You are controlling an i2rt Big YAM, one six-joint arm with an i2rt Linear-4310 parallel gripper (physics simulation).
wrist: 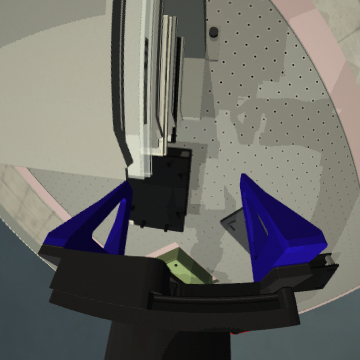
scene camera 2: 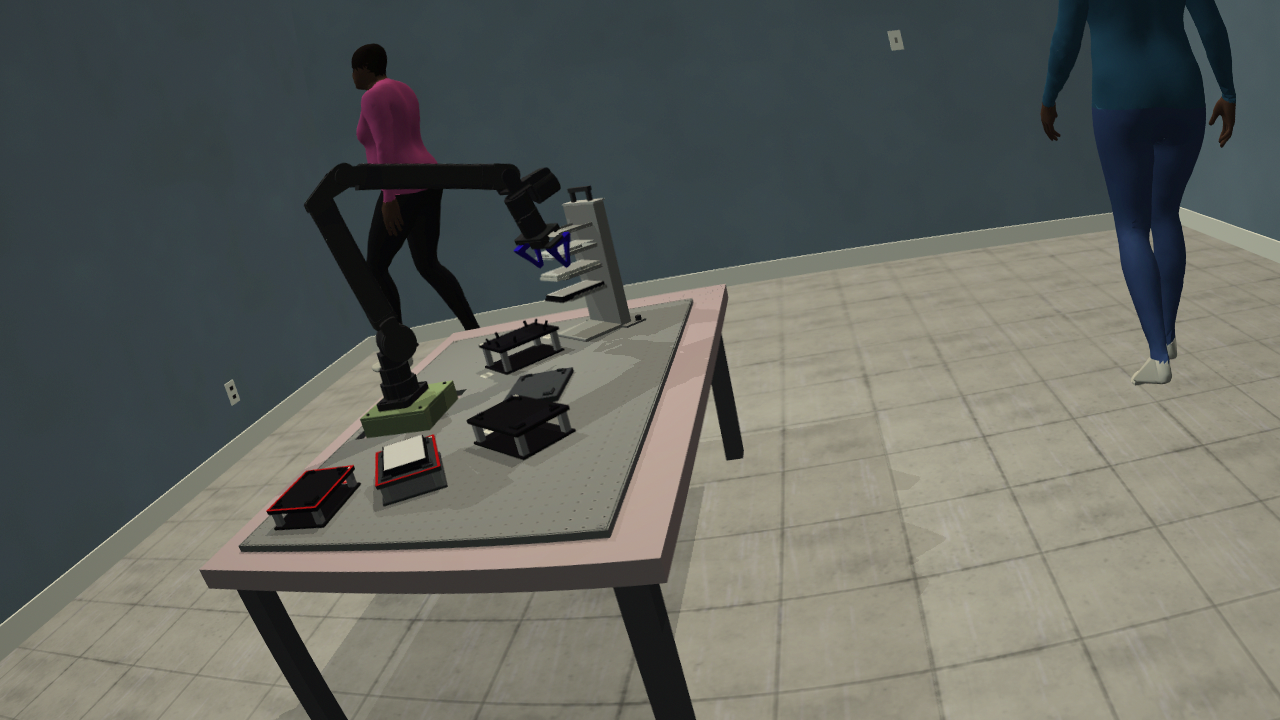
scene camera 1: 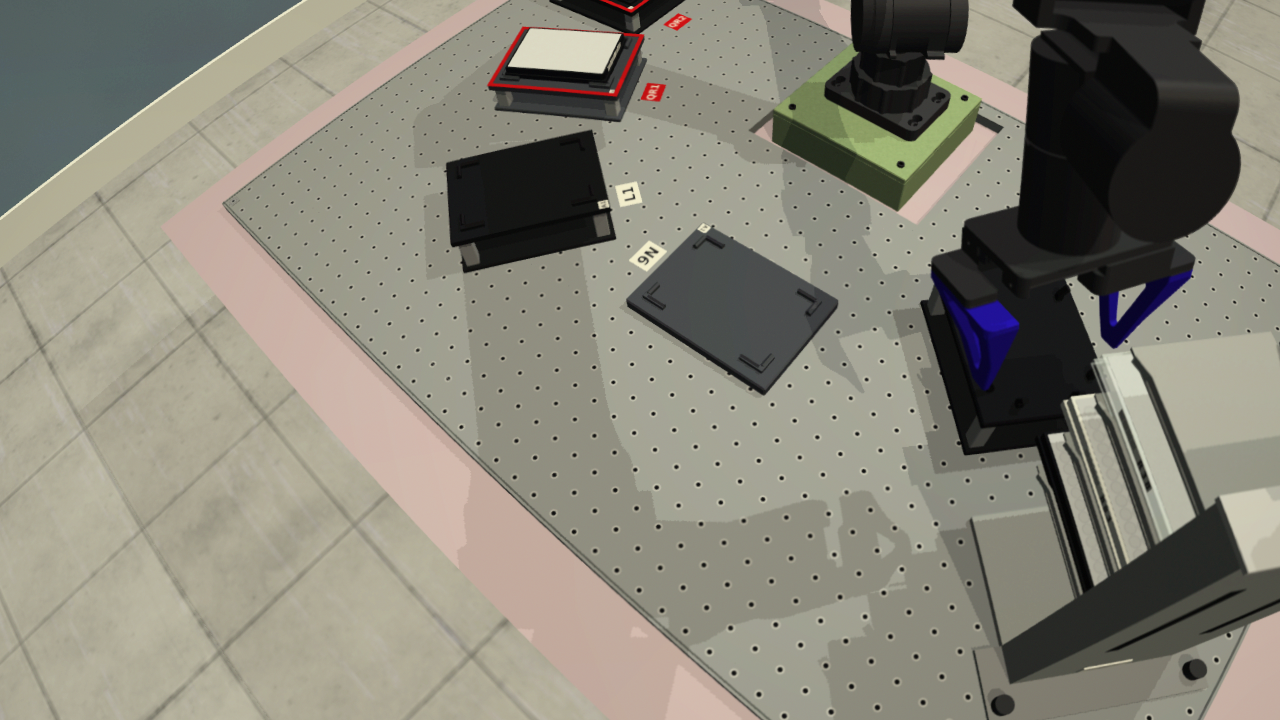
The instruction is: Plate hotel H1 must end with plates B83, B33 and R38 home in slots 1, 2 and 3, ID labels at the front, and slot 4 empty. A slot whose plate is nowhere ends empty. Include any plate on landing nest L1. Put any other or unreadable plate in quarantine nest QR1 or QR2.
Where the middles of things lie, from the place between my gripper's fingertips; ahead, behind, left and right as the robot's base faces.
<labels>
I see the flat dark nest labelled N6 (scene camera 1: 751, 317) 29 cm to the right of my hand, 19 cm below it and 1 cm behind it.
</labels>
